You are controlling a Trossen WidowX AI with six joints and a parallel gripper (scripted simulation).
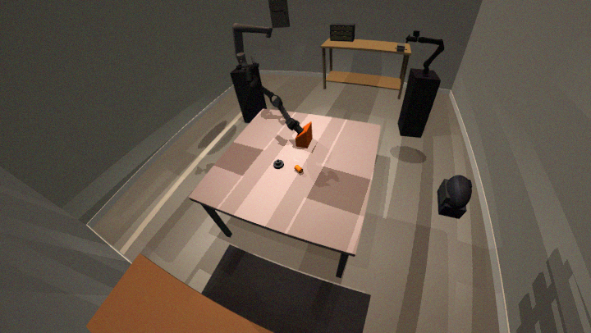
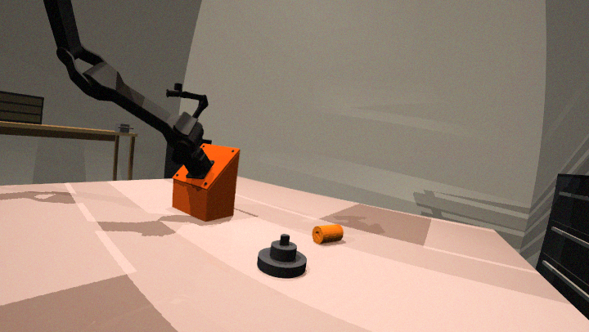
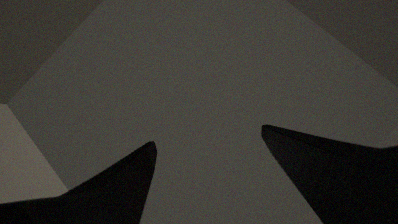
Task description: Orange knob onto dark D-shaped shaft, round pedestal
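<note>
The orange knob is 69 cm below my gripper tip, 56 cm ahead of it and 51 cm to the left of it. Round my gripper tip: dark round pedestal: 68 cm below, 53 cm ahead, 33 cm to the left.
</note>
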